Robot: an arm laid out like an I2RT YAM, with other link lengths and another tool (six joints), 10 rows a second.
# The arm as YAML. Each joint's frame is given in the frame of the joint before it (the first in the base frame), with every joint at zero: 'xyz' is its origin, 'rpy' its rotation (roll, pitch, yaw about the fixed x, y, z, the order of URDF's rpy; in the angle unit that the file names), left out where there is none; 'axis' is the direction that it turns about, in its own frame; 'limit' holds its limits. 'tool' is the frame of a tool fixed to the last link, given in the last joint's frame.
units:
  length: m
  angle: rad
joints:
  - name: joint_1
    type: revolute
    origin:
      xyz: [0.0, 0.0, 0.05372]
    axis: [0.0, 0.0, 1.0]
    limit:
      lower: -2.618
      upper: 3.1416
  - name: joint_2
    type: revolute
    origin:
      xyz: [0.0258, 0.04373, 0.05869]
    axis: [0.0, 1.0, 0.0]
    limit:
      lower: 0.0
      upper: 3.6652
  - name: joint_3
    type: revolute
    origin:
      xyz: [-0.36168, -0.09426, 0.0]
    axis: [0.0, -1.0, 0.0]
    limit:
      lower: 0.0
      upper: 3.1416
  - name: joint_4
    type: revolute
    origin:
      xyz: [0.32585, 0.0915, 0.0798]
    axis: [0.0, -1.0, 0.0]
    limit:
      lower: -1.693
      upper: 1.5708
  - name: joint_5
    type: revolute
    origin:
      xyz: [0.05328, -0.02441, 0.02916]
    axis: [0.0, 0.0, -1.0]
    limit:
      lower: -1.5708
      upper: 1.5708
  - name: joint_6
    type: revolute
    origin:
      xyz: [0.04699, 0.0, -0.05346]
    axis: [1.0, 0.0, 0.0]
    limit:
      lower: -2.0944
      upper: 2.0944
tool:
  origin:
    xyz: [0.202, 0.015, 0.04]
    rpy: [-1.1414, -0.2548, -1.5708]
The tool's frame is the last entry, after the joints.
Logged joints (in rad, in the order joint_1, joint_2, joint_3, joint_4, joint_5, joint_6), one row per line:
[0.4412 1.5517 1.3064 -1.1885 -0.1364 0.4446]
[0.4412 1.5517 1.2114 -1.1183 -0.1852 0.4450]
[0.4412 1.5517 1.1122 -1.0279 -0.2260 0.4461]
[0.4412 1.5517 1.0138 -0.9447 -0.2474 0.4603]
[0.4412 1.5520 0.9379 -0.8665 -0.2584 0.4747]
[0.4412 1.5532 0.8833 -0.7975 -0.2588 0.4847]
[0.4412 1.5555 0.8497 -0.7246 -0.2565 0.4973]
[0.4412 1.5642 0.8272 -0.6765 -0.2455 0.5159]
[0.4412 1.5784 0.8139 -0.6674 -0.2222 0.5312]
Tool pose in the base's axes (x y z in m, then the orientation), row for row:
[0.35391 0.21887 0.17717 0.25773 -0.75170 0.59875 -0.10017]
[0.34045 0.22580 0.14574 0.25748 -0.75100 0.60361 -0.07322]
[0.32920 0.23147 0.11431 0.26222 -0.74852 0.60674 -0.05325]
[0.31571 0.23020 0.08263 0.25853 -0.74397 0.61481 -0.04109]
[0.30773 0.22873 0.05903 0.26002 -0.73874 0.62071 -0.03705]
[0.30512 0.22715 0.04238 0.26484 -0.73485 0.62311 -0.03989]
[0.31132 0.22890 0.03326 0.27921 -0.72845 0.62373 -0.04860]
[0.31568 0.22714 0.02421 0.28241 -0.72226 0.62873 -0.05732]
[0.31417 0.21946 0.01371 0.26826 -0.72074 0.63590 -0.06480]
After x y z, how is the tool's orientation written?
As a quaternion, w x y z.
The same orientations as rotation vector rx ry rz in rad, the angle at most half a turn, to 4 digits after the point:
[-2.0385 1.6237 -0.2716]
[-2.0369 1.6371 -0.1986]
[-2.0252 1.6416 -0.1441]
[-2.0167 1.6666 -0.1114]
[-2.0010 1.6813 -0.1004]
[-1.9856 1.6836 -0.1078]
[-1.9539 1.6730 -0.1304]
[-1.9342 1.6837 -0.1535]
[-1.9440 1.7152 -0.1748]

